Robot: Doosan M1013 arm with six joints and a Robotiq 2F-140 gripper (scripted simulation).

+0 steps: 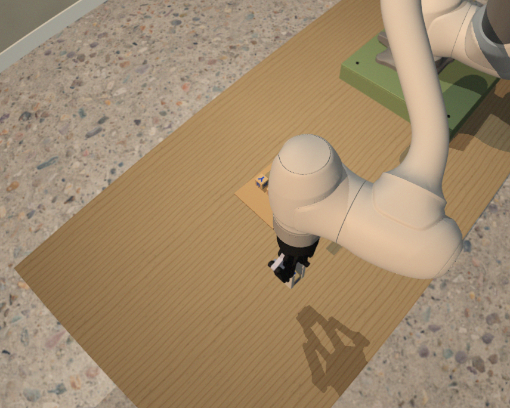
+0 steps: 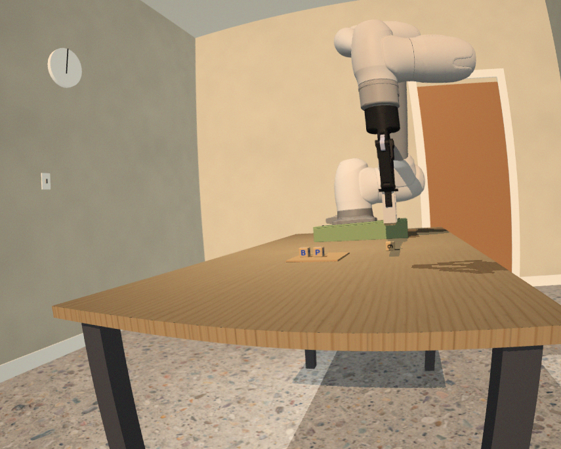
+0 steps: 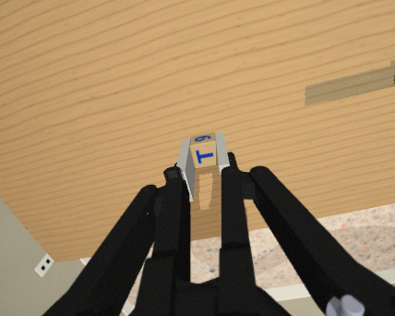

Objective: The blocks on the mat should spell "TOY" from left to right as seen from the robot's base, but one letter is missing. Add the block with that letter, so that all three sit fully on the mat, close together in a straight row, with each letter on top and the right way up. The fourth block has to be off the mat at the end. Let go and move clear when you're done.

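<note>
My hand is 180 mm past the O block, 200 mm to the left of it and 110 mm above it. The rest, counted from my hand: Y block (180 mm behind, 240 mm to the right, 110 mm below); tan mat (180 mm behind, 200 mm to the right, 130 mm below); T block (30 mm below).
</note>
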